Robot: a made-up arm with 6 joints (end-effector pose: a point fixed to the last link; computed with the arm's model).
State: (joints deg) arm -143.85 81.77 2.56 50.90 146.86 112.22
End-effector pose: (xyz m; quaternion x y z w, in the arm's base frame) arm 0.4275 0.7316 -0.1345 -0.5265 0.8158 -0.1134 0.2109
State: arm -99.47 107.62 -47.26 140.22 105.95 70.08
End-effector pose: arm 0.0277 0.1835 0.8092 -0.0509 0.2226 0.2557 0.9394
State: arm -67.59 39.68 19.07 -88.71 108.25 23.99
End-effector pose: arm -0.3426 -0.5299 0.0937 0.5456 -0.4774 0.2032 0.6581
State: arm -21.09 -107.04 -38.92 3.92 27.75 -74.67
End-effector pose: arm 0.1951 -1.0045 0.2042 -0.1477 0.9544 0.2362 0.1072
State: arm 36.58 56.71 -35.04 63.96 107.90 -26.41
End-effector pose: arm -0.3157 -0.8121 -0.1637 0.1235 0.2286 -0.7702 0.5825
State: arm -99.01 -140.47 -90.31 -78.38 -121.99 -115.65
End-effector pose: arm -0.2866 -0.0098 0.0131 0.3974 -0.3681 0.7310 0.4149
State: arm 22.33 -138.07 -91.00 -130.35 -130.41 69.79
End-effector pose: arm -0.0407 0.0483 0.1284 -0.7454 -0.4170 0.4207 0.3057
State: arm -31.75 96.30 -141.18 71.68 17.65 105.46
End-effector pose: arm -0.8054 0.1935 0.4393 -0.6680 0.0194 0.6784 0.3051
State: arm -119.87 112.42 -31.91 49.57 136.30 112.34
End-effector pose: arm -0.0072 0.9145 0.3281 -0.6285 0.6215 0.2278 0.4084
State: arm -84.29 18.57 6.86 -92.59 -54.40 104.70
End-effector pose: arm -0.6829 0.0554 0.4264 0.1617 0.1818 -0.8909 0.3836
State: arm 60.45 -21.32 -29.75 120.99 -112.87 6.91
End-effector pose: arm 0.3013 0.1048 -0.7304 -0.6183 0.2295 0.7316 0.1725
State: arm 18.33 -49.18 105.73 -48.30 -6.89 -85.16
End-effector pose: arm 0.3225 -0.1653 0.2044 -0.5930 0.5500 -0.5713 0.1393
